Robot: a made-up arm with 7 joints. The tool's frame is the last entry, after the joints.
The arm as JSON. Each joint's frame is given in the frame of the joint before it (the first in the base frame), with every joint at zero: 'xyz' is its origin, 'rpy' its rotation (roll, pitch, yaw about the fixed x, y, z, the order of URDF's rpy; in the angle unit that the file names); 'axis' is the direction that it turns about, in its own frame. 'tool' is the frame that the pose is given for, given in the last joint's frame.
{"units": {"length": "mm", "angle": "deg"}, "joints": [
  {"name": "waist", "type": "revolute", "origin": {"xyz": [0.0, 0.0, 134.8], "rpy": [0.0, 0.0, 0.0]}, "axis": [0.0, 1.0, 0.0]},
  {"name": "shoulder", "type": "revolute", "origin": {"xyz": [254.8, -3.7, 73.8], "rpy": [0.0, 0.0, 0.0]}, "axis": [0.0, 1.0, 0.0]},
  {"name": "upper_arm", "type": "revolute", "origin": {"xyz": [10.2, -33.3, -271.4], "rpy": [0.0, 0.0, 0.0]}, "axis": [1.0, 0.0, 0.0]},
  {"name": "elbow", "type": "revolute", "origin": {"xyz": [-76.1, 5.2, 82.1], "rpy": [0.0, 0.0, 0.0]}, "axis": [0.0, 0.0, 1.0]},
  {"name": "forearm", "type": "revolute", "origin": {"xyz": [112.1, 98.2, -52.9], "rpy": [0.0, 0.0, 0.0]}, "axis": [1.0, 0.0, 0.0]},
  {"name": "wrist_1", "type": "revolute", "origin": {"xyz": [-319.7, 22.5, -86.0], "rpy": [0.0, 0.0, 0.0]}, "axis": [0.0, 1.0, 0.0]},
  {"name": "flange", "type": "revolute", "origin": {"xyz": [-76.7, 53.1, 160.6], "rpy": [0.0, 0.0, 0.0]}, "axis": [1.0, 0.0, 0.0]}
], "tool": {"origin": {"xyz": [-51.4, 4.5, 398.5], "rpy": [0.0, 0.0, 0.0]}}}
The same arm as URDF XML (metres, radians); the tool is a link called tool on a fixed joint. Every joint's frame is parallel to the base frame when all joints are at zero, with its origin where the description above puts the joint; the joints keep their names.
<robot name="arm">
<link name="base"/>
<link name="link1"/>
<link name="link2"/>
<link name="link3"/>
<link name="link4"/>
<link name="link5"/>
<link name="link6"/>
<link name="link7"/>
<link name="tool"/>
<joint name="waist" type="continuous"><parent link="base"/><child link="link1"/><origin xyz="0.0000 0.0000 0.1348" rpy="0.0000 0.0000 0.0000"/><axis xyz="0 1 0"/></joint>
<joint name="shoulder" type="continuous"><parent link="link1"/><child link="link2"/><origin xyz="0.2548 -0.0037 0.0738" rpy="0.0000 0.0000 0.0000"/><axis xyz="0 1 0"/></joint>
<joint name="upper_arm" type="continuous"><parent link="link2"/><child link="link3"/><origin xyz="0.0102 -0.0333 -0.2714" rpy="0.0000 0.0000 0.0000"/><axis xyz="1 0 0"/></joint>
<joint name="elbow" type="continuous"><parent link="link3"/><child link="link4"/><origin xyz="-0.0761 0.0052 0.0821" rpy="0.0000 0.0000 0.0000"/><axis xyz="0 0 1"/></joint>
<joint name="forearm" type="continuous"><parent link="link4"/><child link="link5"/><origin xyz="0.1121 0.0982 -0.0529" rpy="0.0000 0.0000 0.0000"/><axis xyz="1 0 0"/></joint>
<joint name="wrist_1" type="continuous"><parent link="link5"/><child link="link6"/><origin xyz="-0.3197 0.0225 -0.0860" rpy="0.0000 0.0000 0.0000"/><axis xyz="0 1 0"/></joint>
<joint name="flange" type="continuous"><parent link="link6"/><child link="link7"/><origin xyz="-0.0767 0.0531 0.1606" rpy="0.0000 0.0000 0.0000"/><axis xyz="1 0 0"/></joint>
<joint name="tool_joint" type="fixed"><parent link="link7"/><child link="tool"/><origin xyz="-0.0514 0.0045 0.3985" rpy="0.0000 0.0000 0.0000"/></joint>
</robot>

